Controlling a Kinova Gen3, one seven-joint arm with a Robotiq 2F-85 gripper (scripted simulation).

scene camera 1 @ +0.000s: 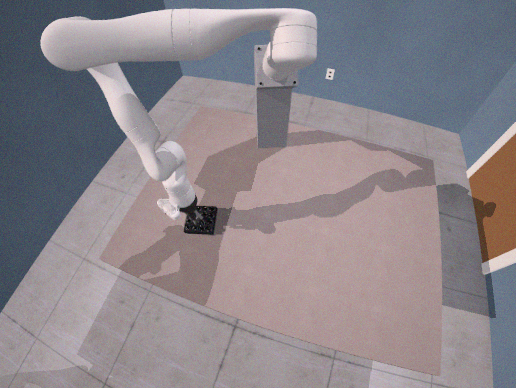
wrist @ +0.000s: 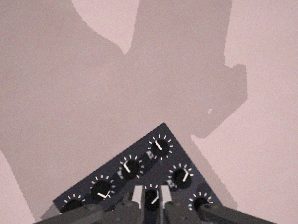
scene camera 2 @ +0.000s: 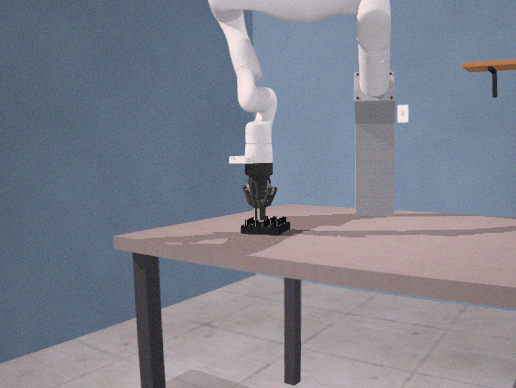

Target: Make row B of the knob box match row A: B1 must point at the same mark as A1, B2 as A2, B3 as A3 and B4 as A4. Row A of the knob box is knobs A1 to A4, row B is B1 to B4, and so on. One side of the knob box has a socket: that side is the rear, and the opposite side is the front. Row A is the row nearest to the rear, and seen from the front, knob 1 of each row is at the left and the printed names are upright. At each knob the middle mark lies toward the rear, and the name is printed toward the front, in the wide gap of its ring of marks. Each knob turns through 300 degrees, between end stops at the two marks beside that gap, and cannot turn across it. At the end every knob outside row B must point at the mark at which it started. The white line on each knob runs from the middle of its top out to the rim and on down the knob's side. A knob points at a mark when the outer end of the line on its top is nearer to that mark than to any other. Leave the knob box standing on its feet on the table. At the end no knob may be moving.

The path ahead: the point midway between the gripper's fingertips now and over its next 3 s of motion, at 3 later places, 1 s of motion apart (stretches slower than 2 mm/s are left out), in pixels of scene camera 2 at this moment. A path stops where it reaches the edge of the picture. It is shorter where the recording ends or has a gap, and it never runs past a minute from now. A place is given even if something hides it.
The gripper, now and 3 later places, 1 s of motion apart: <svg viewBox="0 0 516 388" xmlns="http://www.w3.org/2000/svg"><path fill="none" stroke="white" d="M259 221L259 207L265 198L265 208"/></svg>
